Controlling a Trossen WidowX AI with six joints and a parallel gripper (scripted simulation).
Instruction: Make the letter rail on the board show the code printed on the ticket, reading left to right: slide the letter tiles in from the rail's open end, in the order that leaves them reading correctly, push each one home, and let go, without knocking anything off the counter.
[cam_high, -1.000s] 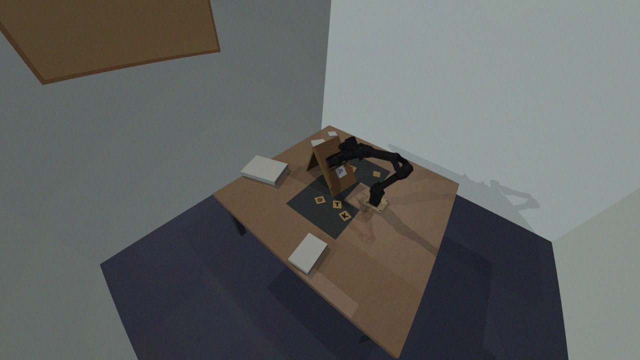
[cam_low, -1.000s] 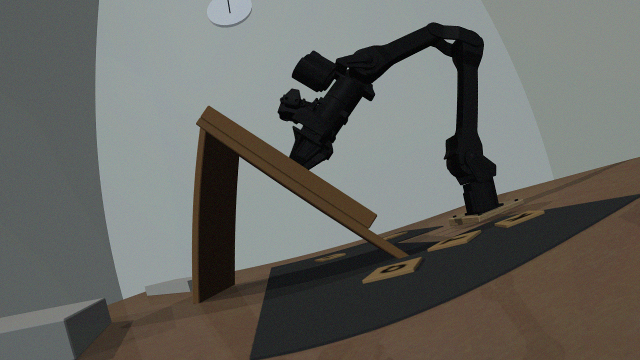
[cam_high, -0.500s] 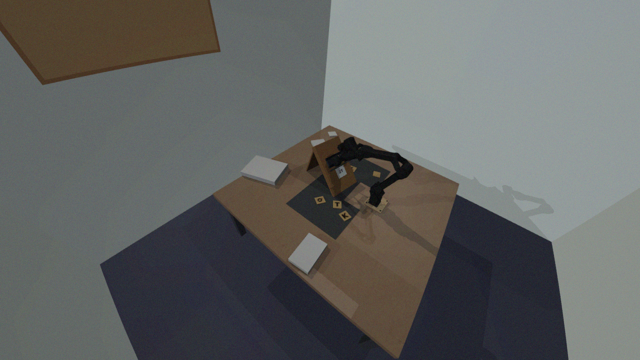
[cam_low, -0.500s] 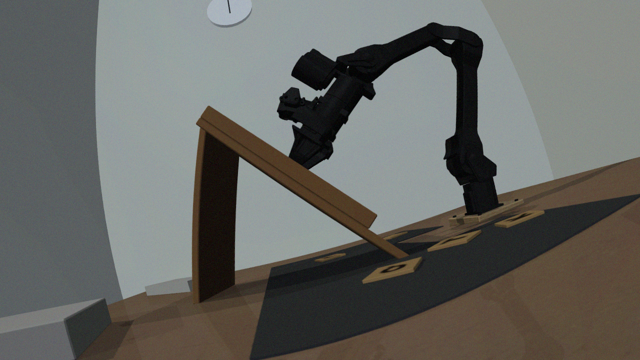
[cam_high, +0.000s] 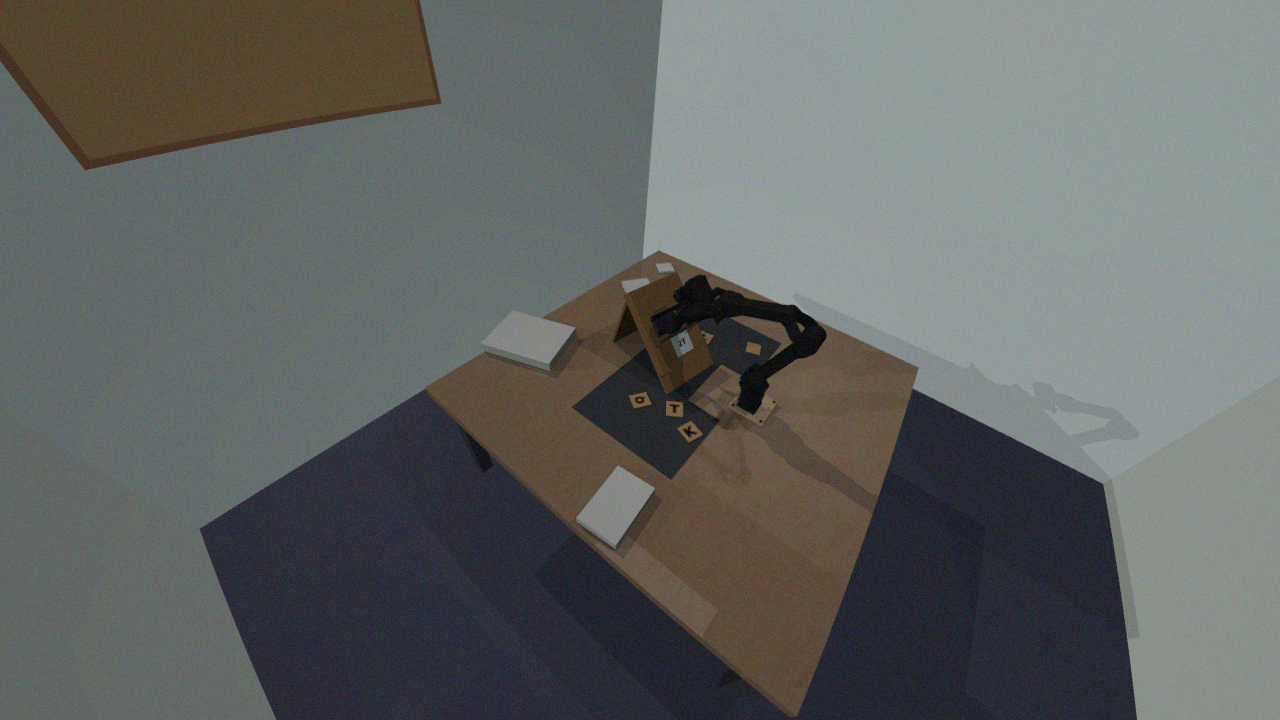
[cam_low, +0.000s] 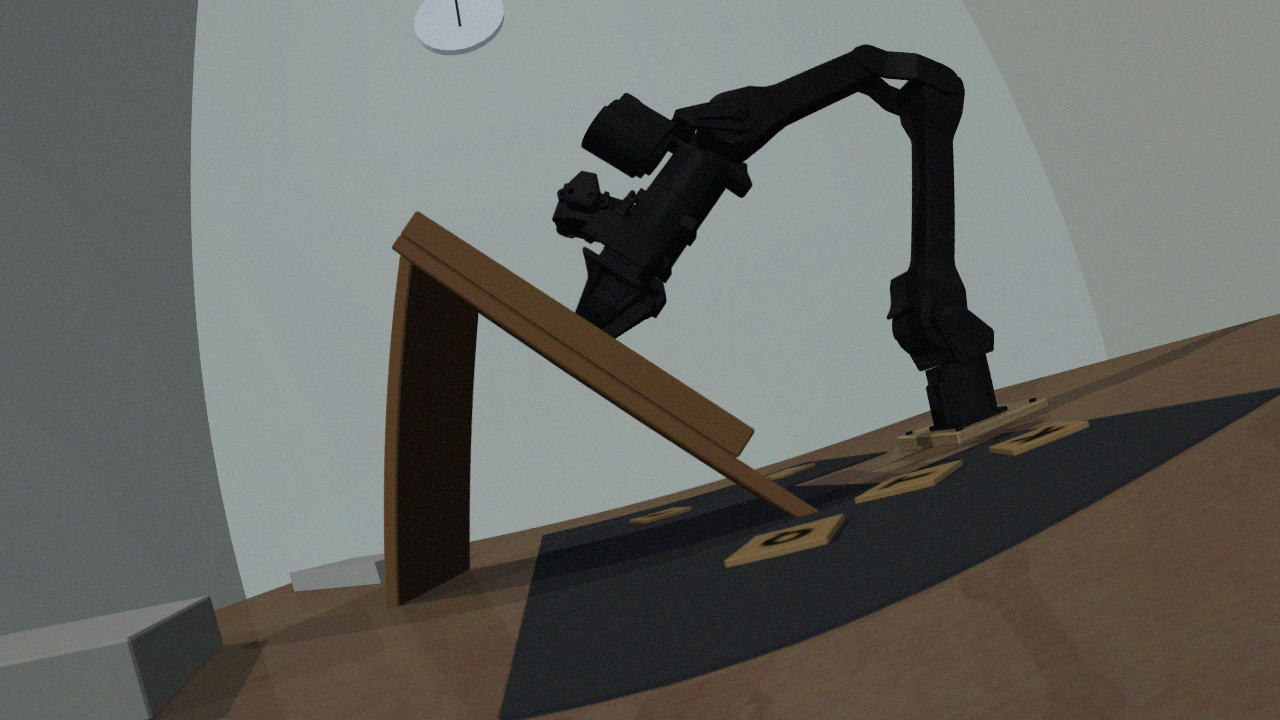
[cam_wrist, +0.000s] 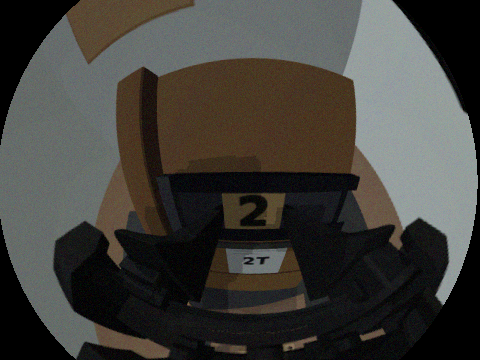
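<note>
Now: the white ticket 6 cm behind my gripper tip and 7 cm below it. Round my gripper tip: tile marked 2: right at my gripper tip; then tile marked O: 6 cm behind, 24 cm to the left, 17 cm below; then dark mat: 15 cm behind, 2 cm to the left, 17 cm below.
</note>
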